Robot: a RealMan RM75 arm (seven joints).
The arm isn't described. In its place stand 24 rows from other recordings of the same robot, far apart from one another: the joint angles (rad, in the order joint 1, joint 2, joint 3, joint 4, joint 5, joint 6, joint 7), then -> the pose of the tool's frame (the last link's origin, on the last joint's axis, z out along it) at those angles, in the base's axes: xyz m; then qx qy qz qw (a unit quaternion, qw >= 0).
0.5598, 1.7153, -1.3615, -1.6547, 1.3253, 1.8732, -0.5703 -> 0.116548 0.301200 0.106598 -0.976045 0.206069 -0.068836 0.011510
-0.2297, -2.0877, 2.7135, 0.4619, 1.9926, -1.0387, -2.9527 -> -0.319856 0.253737 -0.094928 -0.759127 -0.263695 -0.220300 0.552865
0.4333, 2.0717, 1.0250, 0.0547, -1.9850, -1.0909, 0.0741 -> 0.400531 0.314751 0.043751 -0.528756 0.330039 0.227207 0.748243
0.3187, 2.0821, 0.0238, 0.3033, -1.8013, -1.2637, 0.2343 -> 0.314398 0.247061 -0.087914 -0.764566 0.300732 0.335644 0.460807
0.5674, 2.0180, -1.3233, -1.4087, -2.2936, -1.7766, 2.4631 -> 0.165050 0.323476 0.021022 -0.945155 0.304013 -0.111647 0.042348
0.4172, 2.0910, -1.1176, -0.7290, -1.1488, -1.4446, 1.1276 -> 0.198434 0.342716 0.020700 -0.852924 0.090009 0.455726 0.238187
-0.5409, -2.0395, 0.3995, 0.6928, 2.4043, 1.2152, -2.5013 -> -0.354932 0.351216 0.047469 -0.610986 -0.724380 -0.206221 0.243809
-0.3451, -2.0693, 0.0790, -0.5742, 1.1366, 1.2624, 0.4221 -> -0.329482 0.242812 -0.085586 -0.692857 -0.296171 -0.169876 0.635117
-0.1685, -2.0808, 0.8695, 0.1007, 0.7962, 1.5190, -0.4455 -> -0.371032 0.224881 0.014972 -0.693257 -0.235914 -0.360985 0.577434
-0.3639, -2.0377, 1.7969, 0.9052, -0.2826, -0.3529, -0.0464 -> -0.311533 0.367629 -0.048097 -0.786298 -0.407683 0.036266 0.462834
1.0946, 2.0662, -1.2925, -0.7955, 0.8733, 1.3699, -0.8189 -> 0.062582 0.410737 -0.057015 -0.973845 0.212943 -0.056486 0.055592
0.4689, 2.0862, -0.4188, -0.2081, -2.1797, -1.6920, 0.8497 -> 0.279937 0.243563 -0.060329 -0.920569 0.164575 0.345080 0.079925
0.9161, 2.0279, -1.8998, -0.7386, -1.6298, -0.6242, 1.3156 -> 0.092698 0.412471 -0.114704 -0.958930 -0.202981 0.007386 0.197984
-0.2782, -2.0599, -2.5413, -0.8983, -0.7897, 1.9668, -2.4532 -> -0.329234 0.211746 0.039159 0.685385 0.716800 0.112814 0.060985
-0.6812, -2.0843, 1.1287, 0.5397, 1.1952, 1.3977, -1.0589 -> -0.143253 0.381135 -0.013359 -0.880461 -0.044153 -0.435292 0.182646
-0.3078, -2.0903, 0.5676, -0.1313, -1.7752, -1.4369, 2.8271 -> -0.331370 0.228253 -0.067452 -0.800498 -0.241740 -0.332007 0.436504
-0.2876, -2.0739, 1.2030, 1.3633, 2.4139, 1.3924, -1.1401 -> -0.272003 0.318887 0.032431 -0.958068 0.168324 0.174725 0.152460
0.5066, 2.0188, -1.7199, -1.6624, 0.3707, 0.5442, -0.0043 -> 0.042818 0.401612 0.043488 -0.832327 0.194772 0.239889 0.460162
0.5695, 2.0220, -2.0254, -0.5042, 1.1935, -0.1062, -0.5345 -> 0.314297 0.395912 -0.062685 -0.777179 0.378854 0.036820 0.501105
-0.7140, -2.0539, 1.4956, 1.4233, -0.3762, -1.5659, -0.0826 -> -0.141322 0.376743 0.011497 -0.799422 -0.491286 0.155520 0.308831
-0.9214, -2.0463, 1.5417, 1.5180, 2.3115, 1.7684, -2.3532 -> -0.023641 0.327819 -0.012681 -0.986274 0.025730 0.160311 0.030030
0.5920, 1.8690, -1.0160, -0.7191, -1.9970, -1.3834, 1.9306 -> 0.271658 0.379170 0.053337 -0.916609 0.359440 0.092029 0.148868
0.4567, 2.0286, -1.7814, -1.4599, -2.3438, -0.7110, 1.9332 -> 0.107813 0.374951 -0.034199 -0.934656 -0.125703 -0.008724 0.332477
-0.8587, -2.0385, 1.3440, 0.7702, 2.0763, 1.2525, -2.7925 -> -0.140954 0.398419 -0.056214 -0.832692 -0.549619 -0.031450 0.059617
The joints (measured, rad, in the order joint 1, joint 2, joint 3, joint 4, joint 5, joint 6, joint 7), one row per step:
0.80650 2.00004 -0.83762 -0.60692 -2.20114 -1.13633 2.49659
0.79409 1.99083 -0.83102 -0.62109 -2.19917 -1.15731 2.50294
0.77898 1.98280 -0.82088 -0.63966 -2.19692 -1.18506 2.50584
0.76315 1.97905 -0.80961 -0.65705 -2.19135 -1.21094 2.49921
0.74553 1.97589 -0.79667 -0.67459 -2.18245 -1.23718 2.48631
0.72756 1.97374 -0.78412 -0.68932 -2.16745 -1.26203 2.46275
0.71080 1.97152 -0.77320 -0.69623 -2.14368 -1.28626 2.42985
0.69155 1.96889 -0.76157 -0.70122 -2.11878 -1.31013 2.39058
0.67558 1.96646 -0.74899 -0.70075 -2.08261 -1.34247 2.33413
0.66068 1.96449 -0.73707 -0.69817 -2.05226 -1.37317 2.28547
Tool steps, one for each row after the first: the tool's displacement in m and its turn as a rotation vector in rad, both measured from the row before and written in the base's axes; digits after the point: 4 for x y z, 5 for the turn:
0.0036 -0.0015 0.0068 0.00158 0.00576 -0.00699
0.0036 -0.0026 0.0072 -0.00005 0.00811 -0.00355
0.0031 -0.0033 0.0053 0.00021 0.00985 0.00301
0.0034 -0.0037 0.0054 0.00248 0.01112 0.00695
0.0030 -0.0040 0.0047 0.00437 0.01226 0.01516
0.0024 -0.0043 0.0035 0.00369 0.01700 0.02174
0.0036 -0.0050 0.0036 0.00628 0.01536 0.02420
0.0009 -0.0052 0.0029 0.00520 0.02289 0.04390
0.0013 -0.0053 0.0023 0.00405 0.02146 0.03688

